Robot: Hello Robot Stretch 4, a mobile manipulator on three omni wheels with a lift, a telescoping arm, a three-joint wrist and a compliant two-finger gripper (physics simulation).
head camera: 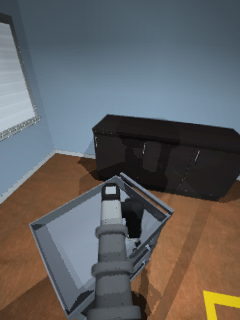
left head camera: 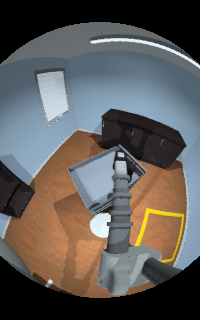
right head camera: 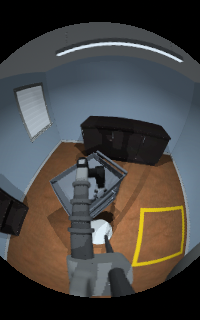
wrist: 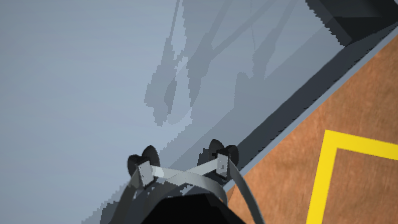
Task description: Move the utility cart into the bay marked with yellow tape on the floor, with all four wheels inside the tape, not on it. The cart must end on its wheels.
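Seen in the pictures: gripper, fingertip midpoint: (head camera: 129, 245) (right head camera: 100, 191) (wrist: 183, 155); robot's base, origin of the base link: (left head camera: 103, 223) (right head camera: 98, 230).
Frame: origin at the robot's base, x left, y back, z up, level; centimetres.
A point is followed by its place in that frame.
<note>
The grey utility cart (head camera: 75, 240) @[x 19.5, y -44.7, z 76.5 cm] (left head camera: 92, 177) @[x 18.0, y -47.1, z 76.6 cm] (right head camera: 64, 187) @[x 27.5, y -46.3, z 76.5 cm] (wrist: 75, 75) @[x 4.0, y -49.8, z 76.5 cm] appears upright, turned at an angle; its top tray and part of its lower levels show, its wheels are hidden. The yellow tape bay (head camera: 225, 299) @[x -94.6, y -20.6, z -2.8 cm] (left head camera: 165, 213) @[x -125.7, y -10.2, z -2.7 cm] (right head camera: 162, 209) @[x -125.9, y -10.0, z -2.8 cm] (wrist: 324, 170) @[x -75.9, y -8.7, z -2.8 cm] is on the floor to the cart's right, apart from it. My gripper (head camera: 136, 243) (right head camera: 97, 192) @[x -8.4, y -39.5, z 79.5 cm] (wrist: 183, 155) @[x -8.4, y -39.5, z 79.5 cm] is open, pointing down over the tray near its right-hand wall, with no thing between the fingertips. Whether the fingers touch the tray is unclear. In the left head view the arm hides the fingers.
A long dark cabinet (head camera: 160, 162) @[x -61.8, y -143.5, z 53.2 cm] (left head camera: 142, 137) @[x -61.5, y -143.6, z 63.7 cm] (right head camera: 125, 140) @[x -65.4, y -142.4, z 60.5 cm] stands against the wall just behind the cart. Another dark cabinet (left head camera: 15, 192) @[x 186.0, y -5.3, z 22.0 cm] (right head camera: 10, 212) @[x 187.4, y -0.8, z 19.2 cm] stands at the left wall. A white round disc (left head camera: 100, 225) @[x 4.4, y 1.7, z 18.7 cm] (right head camera: 102, 232) @[x -6.7, y 2.1, z 18.7 cm] shows low in front of the cart.
</note>
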